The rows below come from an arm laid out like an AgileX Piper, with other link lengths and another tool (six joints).
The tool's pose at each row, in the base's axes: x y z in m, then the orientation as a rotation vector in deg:
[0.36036 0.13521 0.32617 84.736 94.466 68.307]
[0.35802 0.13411 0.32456 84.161 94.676 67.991]
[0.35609 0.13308 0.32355 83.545 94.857 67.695]
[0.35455 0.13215 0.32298 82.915 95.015 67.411]
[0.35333 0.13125 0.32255 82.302 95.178 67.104]
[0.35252 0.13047 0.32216 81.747 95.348 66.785]
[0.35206 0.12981 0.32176 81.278 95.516 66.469]
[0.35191 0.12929 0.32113 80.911 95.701 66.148]
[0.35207 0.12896 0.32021 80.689 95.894 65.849]
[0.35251 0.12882 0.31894 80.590 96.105 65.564]
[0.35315 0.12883 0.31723 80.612 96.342 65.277]
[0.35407 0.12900 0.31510 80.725 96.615 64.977]
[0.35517 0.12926 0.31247 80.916 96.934 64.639]
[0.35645 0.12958 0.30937 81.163 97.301 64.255]
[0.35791 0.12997 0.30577 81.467 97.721 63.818]
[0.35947 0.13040 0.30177 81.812 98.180 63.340]
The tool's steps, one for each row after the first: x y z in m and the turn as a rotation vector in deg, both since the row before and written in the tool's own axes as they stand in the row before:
[-0.00084 -0.00241 -0.00167 -0.070 -0.064 -0.561]
[-0.00076 -0.00170 -0.00153 -0.113 -0.063 -0.576]
[-0.00067 -0.00114 -0.00134 -0.136 -0.066 -0.577]
[-0.00068 -0.00089 -0.00111 -0.117 -0.077 -0.576]
[-0.00063 -0.00069 -0.00073 -0.079 -0.082 -0.543]
[-0.00058 -0.00056 -0.00039 -0.038 -0.084 -0.482]
[-0.00052 -0.00065 0.00001 0.026 -0.081 -0.418]
[-0.00041 -0.00079 0.00044 0.097 -0.069 -0.310]
[-0.00029 -0.00099 0.00087 0.166 -0.054 -0.223]
[-0.00020 -0.00131 0.00126 0.243 -0.045 -0.145]
[-0.00012 -0.00157 0.00172 0.314 -0.035 -0.093]
[-0.00009 -0.00194 0.00211 0.393 -0.034 -0.063]
[-0.00008 -0.00227 0.00249 0.465 -0.036 -0.050]
[-0.00007 -0.00262 0.00289 0.542 -0.038 -0.041]
[-0.00006 -0.00291 0.00318 0.599 -0.040 -0.035]

